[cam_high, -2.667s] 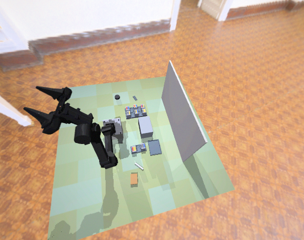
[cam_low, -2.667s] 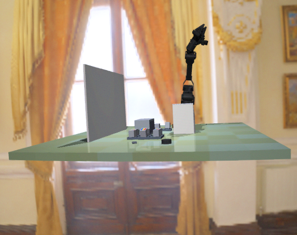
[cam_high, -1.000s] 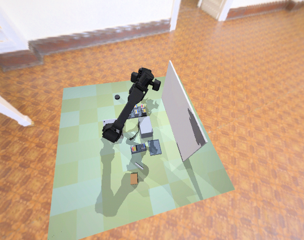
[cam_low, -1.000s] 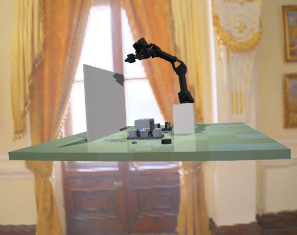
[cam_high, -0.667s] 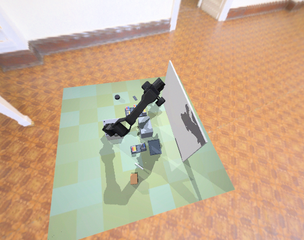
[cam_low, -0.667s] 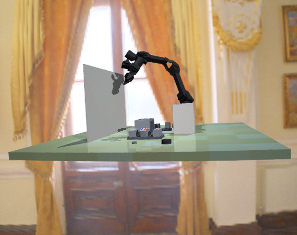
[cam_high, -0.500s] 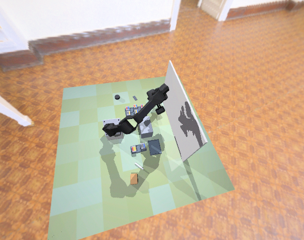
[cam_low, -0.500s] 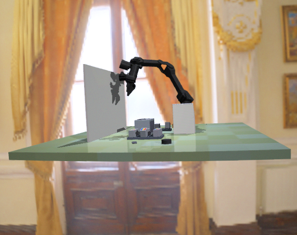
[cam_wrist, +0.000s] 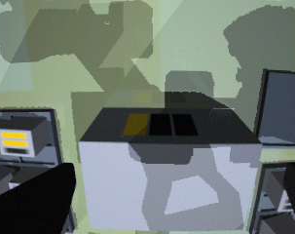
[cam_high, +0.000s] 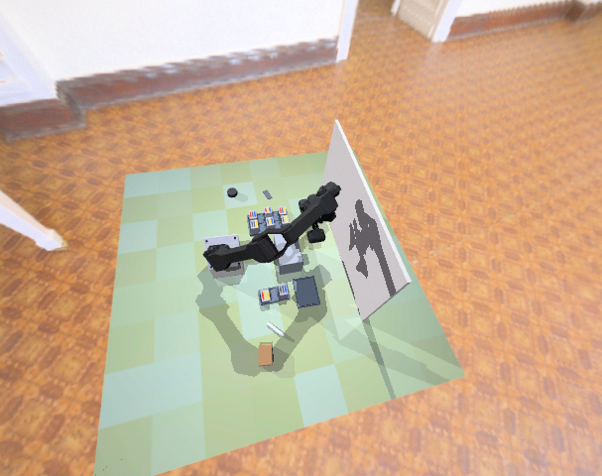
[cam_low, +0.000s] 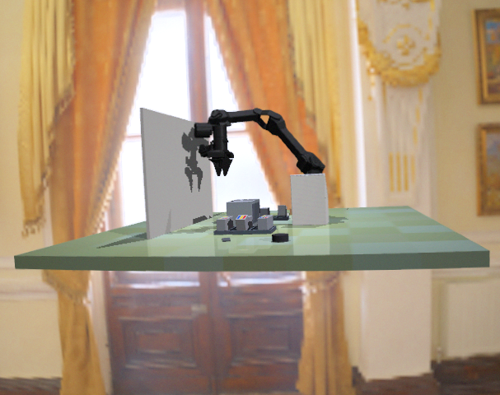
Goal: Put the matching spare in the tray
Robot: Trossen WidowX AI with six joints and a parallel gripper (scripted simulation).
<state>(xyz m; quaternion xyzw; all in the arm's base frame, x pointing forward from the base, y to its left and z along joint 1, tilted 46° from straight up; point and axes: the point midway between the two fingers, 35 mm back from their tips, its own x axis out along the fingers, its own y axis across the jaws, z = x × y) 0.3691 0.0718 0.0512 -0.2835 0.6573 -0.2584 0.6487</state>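
Now: the spare 220 mm behind my gripper tip, 170 mm to the left of it and 160 mm below it. The rest, counted from my gripper tip: tall grey panel: 170 mm ahead, 20 mm above; mounted unit: 150 mm below, 80 mm behind, 10 mm to the left; blue-grey tray: 200 mm below, 180 mm to the right, 30 mm behind.
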